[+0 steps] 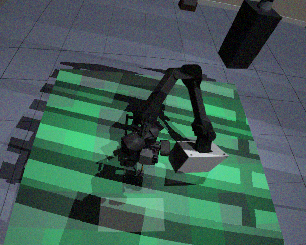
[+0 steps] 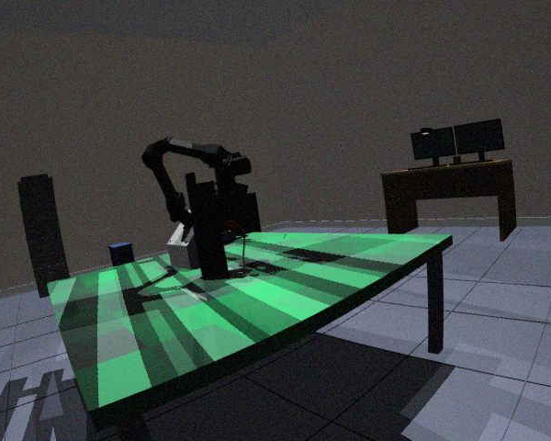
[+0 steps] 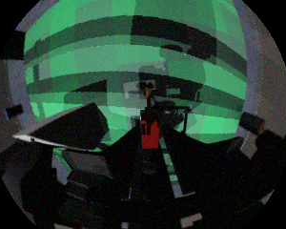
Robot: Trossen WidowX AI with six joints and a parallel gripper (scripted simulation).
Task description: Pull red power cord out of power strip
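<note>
My gripper tip is 30 mm to the left of the red plug and 10 mm above it.
</note>
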